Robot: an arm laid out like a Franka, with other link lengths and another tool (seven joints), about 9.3 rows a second.
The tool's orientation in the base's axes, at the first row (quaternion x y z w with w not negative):
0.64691, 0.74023, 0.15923, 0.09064
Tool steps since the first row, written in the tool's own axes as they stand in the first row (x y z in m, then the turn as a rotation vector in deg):
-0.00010, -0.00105, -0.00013, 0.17, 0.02, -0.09
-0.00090, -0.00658, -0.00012, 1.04, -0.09, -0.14
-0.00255, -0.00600, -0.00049, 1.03, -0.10, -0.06
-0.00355, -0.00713, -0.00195, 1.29, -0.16, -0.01
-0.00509, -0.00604, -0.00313, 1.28, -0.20, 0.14
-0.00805, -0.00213, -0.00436, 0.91, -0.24, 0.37
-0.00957, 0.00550, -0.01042, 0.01, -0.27, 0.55
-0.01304, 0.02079, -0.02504, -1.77, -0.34, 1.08
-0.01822, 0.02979, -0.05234, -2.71, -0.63, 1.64
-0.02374, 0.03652, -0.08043, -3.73, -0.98, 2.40
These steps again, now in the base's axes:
-0.00100, -0.00023, -0.00026, -0.04, 0.16, 0.10
-0.00602, -0.00164, -0.00228, -0.28, 1.00, 0.17
-0.00537, -0.00325, -0.00184, -0.26, 1.00, 0.09
-0.00677, -0.00453, -0.00095, -0.34, 1.25, 0.05
-0.00593, -0.00607, 0.00042, -0.33, 1.26, -0.11
-0.00228, -0.00870, 0.00274, -0.23, 0.91, -0.36
0.00297, -0.01006, 0.01097, -0.07, 0.04, -0.61
0.01270, -0.01350, 0.02976, 0.31, -1.66, -1.25
0.01254, -0.02083, 0.05803, 0.37, -2.55, -1.95
0.01004, -0.02885, 0.08622, 0.45, -3.51, -2.85

